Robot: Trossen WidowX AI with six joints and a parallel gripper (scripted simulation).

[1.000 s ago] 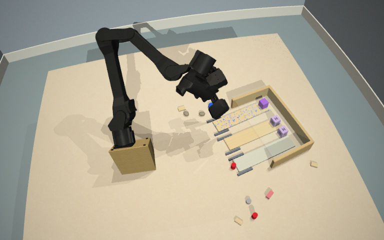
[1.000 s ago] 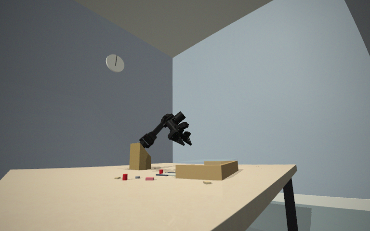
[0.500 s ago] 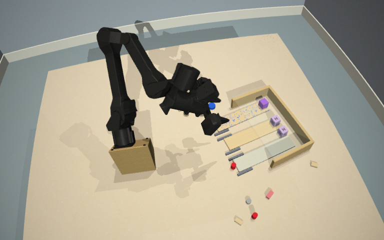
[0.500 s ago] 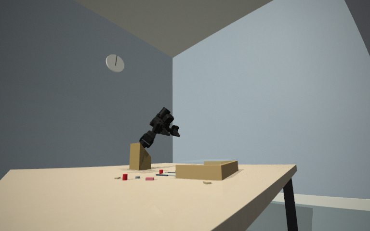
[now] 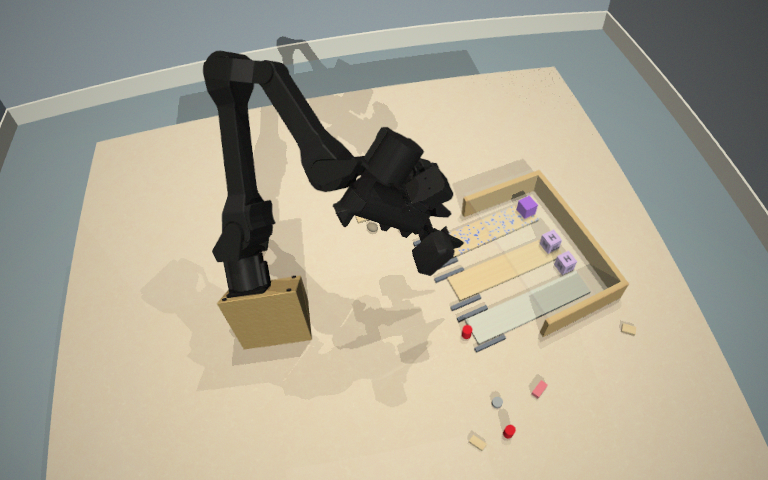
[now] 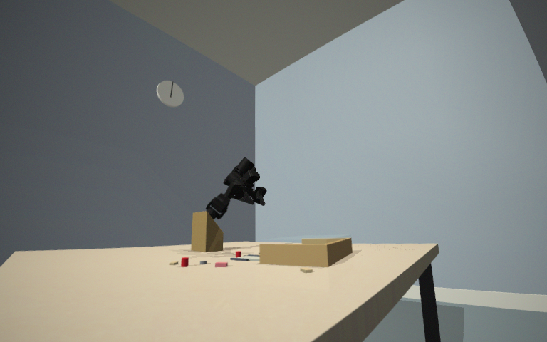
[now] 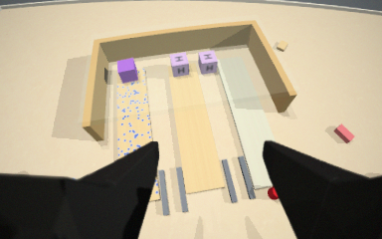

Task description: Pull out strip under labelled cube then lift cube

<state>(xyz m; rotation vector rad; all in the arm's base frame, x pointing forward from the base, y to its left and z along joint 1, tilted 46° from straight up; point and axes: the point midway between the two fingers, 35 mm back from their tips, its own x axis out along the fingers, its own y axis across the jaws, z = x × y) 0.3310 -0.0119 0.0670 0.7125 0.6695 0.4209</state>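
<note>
Now: the pale strip 180 mm below my gripper tip, 150 mm ahead of it and 60 mm to the right of it. Round my gripper tip: blue cylinder 190 mm to the left, 180 mm below, 20 mm behind.
</note>
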